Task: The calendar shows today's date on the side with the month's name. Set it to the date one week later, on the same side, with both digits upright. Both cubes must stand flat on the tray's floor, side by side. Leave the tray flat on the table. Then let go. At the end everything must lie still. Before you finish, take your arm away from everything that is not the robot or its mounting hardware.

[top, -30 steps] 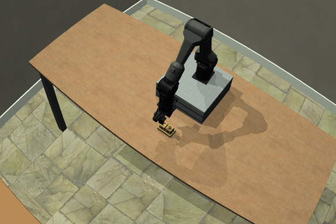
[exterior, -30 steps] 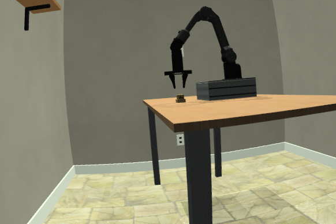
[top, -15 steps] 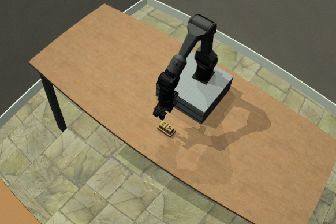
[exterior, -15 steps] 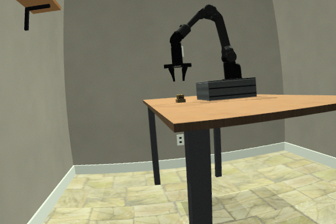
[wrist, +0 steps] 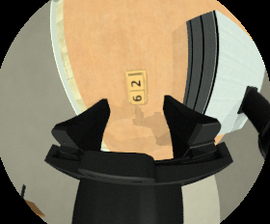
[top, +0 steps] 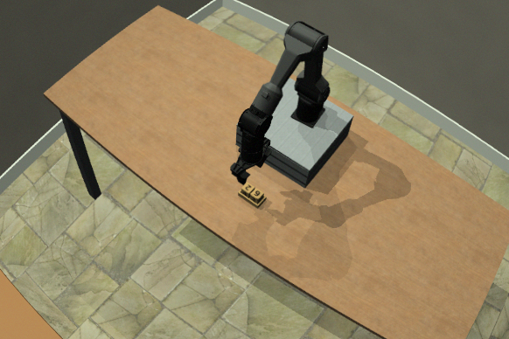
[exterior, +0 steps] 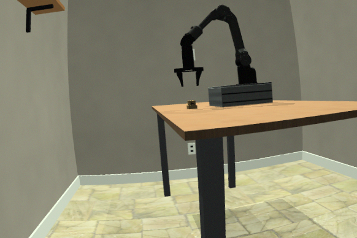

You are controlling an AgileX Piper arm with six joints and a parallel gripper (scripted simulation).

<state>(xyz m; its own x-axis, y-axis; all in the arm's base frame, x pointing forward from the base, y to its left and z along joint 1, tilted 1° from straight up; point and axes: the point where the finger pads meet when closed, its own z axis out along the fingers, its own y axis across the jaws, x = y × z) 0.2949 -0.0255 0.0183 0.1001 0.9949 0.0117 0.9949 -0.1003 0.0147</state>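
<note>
The digit cube is 3 cm to the left of my hand and 9 cm below it. From my hand the other things lie so: tan calendar tray 2 cm to the left, 11 cm below; wooden cube 9 cm below.
</note>
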